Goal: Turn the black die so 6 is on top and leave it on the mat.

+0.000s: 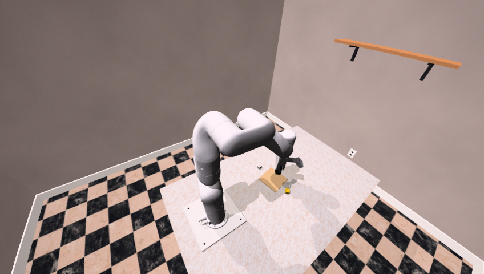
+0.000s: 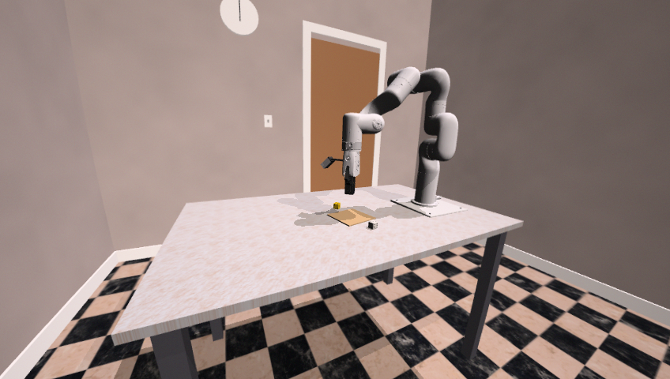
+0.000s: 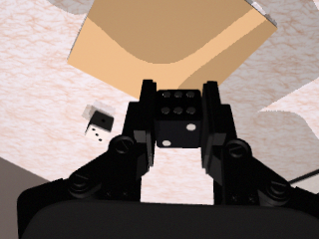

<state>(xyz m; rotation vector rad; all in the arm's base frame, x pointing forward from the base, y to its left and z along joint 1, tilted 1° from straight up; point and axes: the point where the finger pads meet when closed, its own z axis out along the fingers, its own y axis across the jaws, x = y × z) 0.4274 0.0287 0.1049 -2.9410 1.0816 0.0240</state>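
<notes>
The tan mat is 11 cm below my hand and 2 cm to the left of it. From my hand the other things lie so: white die: 14 cm to the left, 10 cm below, 3 cm behind; black die: 1 cm below; yellow die: 10 cm to the right, 10 cm below, 1 cm ahead.
</notes>
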